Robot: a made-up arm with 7 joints. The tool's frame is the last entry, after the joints.
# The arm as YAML. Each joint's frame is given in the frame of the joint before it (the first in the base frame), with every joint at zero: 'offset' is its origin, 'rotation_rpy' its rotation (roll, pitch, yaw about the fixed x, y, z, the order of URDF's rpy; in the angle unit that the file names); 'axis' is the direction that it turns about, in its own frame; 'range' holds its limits. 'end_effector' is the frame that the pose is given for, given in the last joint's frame.
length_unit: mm
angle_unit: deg
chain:
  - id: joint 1
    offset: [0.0, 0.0, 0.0]
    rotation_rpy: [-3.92, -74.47, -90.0]
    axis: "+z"
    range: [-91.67, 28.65]
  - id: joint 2
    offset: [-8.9, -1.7, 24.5]
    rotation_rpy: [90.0, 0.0, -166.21]
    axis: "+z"
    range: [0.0, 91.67]
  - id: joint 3
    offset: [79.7, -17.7, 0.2]
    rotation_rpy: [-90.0, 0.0, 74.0]
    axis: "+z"
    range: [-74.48, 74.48]
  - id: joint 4
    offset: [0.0, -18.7, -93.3]
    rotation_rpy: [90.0, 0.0, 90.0]
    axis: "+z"
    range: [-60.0, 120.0]
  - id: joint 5
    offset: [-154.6, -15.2, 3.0]
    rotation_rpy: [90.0, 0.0, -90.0]
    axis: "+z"
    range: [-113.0, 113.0]
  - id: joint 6
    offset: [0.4, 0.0, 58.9]
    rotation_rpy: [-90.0, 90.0, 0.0]
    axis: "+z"
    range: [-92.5, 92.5]
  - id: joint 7
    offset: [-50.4, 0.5, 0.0]
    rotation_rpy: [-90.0, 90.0, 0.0]
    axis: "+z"
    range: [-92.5, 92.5]
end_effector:
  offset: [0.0, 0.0, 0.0]
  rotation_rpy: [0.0, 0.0, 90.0]
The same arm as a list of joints. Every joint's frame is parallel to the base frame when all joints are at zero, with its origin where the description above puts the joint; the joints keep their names.
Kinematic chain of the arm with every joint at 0, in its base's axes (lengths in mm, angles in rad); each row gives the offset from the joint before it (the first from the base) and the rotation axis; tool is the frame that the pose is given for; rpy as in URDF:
joint 1: xyz 0 0 0 axis 0.068403 0.961235 0.26711
joint 2: xyz 0 26 -2 axis 0.968913 -0.0001 -0.247403
joint 3: xyz -20 5 -79 axis 0.247403 -0.0001 0.968913
joint 4: xyz -5 0 -95 axis 0.0002 1 0.0001
joint 5: xyz 146 3 -53 axis 0.968913 -0.0001 -0.247403
joint 6: xyz 57 0 -15 axis 0.0002 1 0.0001
joint 7: xyz 49 0 -12 axis 0.247403 -0.0001 0.968913
tool: xyz 0 0 0 rpy 0.0001 0.25 -0.0002
Joint limits (rad, base to tool): -1.5999..0.5 0..1.5999 -1.2999..1.2999 -1.0472..2.0944 -1.9722..1.9722 -1.6144..1.6144 -1.6144..1.6144

